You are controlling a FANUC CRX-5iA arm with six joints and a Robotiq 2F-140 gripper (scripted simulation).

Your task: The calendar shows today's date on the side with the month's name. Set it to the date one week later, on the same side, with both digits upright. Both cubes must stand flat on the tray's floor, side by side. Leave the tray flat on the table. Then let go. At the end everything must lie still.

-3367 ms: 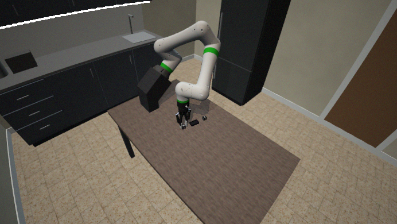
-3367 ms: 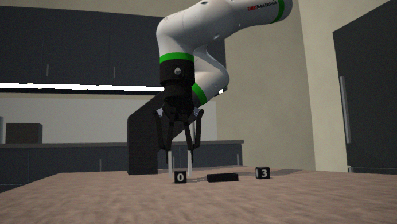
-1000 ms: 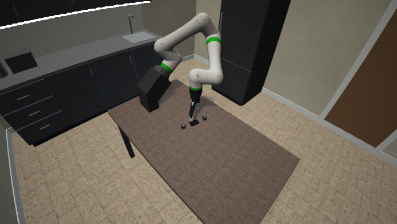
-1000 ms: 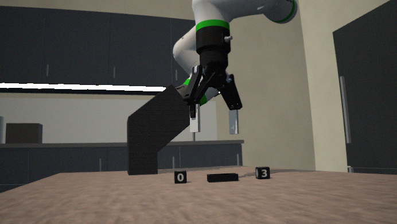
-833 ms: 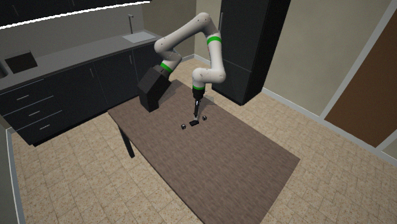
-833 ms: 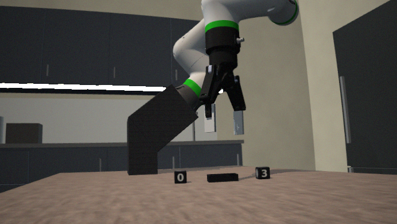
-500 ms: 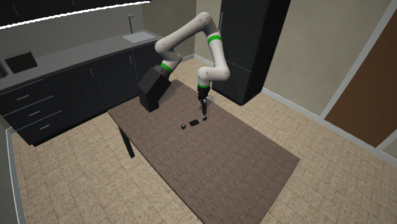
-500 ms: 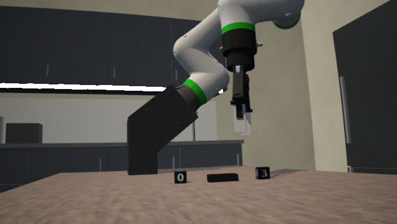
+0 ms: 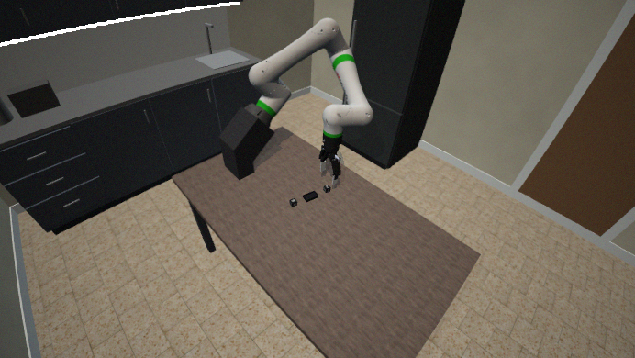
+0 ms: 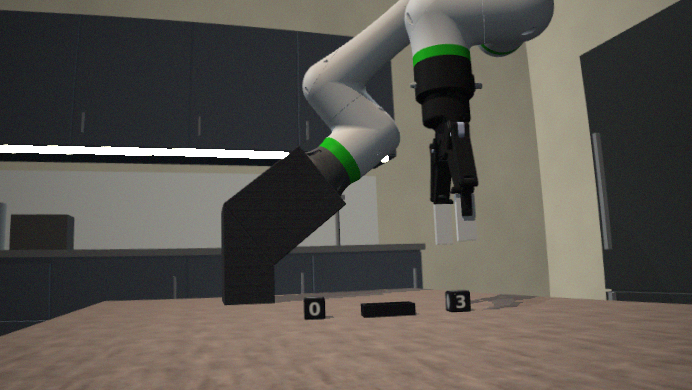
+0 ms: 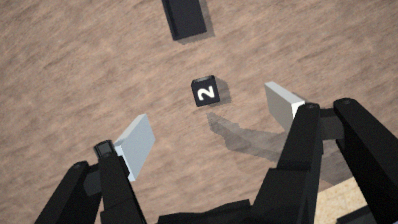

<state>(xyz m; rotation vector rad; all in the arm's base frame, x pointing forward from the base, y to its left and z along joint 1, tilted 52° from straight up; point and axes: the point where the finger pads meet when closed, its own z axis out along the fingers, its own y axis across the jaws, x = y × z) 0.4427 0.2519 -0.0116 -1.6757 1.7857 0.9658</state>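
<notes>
The cube lies 11 cm below my hand. Round my hand: black tray 11 cm to the right, 11 cm below, 1 cm behind.
</notes>
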